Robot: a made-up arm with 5 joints. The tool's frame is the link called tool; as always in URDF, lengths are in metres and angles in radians. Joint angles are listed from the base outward. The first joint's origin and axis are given. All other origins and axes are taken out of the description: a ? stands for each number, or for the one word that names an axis. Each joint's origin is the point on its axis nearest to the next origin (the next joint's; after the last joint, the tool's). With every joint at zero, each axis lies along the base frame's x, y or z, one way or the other. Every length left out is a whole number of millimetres.
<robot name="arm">
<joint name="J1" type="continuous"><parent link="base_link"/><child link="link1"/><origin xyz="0 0 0.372" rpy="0 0 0"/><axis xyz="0 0 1"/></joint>
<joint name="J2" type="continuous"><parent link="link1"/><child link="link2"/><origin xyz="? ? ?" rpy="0 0 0"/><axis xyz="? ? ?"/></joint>
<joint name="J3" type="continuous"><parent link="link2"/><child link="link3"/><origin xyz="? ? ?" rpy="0 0 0"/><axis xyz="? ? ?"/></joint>
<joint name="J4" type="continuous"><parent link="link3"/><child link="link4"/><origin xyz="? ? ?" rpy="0 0 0"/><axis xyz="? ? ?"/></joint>
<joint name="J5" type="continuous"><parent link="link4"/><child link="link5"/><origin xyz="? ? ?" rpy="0 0 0"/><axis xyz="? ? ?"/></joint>
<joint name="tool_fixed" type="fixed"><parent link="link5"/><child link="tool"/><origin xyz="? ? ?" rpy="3.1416 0 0"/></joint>
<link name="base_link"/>
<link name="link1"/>
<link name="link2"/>
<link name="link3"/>
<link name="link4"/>
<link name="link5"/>
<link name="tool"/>
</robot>
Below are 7 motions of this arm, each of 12 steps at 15 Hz.
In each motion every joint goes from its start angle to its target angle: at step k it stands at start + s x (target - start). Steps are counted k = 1, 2, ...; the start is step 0. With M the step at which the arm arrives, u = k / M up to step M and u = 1 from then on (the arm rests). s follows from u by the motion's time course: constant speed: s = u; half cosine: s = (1 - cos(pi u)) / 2; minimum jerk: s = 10 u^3 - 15 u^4 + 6 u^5.
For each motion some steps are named. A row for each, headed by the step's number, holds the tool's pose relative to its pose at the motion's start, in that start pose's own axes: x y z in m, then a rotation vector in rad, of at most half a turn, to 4 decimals.
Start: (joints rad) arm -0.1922 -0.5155 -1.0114 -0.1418 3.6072
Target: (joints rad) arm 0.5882 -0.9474 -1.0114 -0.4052 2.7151
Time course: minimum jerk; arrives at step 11
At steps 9, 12:
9: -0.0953 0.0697 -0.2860 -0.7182 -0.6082 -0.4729
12: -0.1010 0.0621 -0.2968 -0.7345 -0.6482 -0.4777

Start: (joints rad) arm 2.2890 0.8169 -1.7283 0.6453 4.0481
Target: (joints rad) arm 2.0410 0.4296 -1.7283 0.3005 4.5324
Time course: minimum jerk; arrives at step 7
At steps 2, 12:
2: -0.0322 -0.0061 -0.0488 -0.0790 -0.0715 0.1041
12: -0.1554 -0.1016 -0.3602 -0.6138 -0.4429 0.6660

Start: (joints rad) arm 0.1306 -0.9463 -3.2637 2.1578 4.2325
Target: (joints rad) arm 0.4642 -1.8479 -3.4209 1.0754 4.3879
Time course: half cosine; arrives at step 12
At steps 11, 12:
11: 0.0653 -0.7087 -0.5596 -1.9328 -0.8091 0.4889
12: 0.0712 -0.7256 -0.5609 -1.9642 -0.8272 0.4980

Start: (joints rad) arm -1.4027 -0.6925 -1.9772 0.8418 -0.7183
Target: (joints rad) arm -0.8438 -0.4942 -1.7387 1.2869 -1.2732
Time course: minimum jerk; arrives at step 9
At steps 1, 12:
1: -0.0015 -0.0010 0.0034 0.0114 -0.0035 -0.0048
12: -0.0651 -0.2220 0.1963 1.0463 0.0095 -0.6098

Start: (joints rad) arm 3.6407 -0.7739 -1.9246 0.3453 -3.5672
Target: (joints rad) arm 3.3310 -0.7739 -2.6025 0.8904 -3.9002
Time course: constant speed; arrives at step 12
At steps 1, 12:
1: -0.0185 -0.0036 -0.0125 0.0212 -0.0023 -0.0460
12: -0.1882 0.0508 -0.1908 0.2462 0.0051 -0.5639

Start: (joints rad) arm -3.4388 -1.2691 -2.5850 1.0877 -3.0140
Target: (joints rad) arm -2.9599 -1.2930 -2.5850 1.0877 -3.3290
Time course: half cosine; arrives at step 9
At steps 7, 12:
7: 0.0163 -0.3053 0.0052 -0.1497 -0.0224 0.1175
12: 0.0275 -0.3446 0.0093 -0.1681 -0.0283 0.1334

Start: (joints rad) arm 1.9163 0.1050 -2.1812 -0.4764 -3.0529
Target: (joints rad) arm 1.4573 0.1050 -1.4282 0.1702 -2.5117
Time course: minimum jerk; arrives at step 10
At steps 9, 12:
9: 0.3101 -0.3024 -0.1971 0.9224 1.1150 0.3001
12: 0.3114 -0.3049 -0.2008 0.9343 1.1217 0.3036

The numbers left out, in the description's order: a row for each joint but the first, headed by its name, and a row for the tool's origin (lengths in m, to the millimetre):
J2: xyz 0 0 0, axis 0 1 0
J3: xyz 0.081 0 0.43, axis 0 1 0
J4: xyz 0.081 0 -0.359, axis 0 1 0
J5: xyz 0.083 0 -0.105, axis 0 0 -1
tool: xyz 0 0 0

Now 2 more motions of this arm.
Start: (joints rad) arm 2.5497 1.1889 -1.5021 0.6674 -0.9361
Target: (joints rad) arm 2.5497 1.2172 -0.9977 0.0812 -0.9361
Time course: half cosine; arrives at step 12
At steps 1, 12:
1: -0.0011 -0.0015 0.0027 -0.0007 0.0005 0.0000
12: -0.0863 -0.1172 0.1191 -0.0431 0.0317 0.0000

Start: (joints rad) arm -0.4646 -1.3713 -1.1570 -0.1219 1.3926
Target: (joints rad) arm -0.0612 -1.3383 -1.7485 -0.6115 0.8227
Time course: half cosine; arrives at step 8
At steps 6, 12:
6: 0.2158 -0.1516 -0.1342 0.8102 0.3461 -0.0988
12: 0.2618 -0.1537 -0.1630 0.9111 0.4703 -0.0968

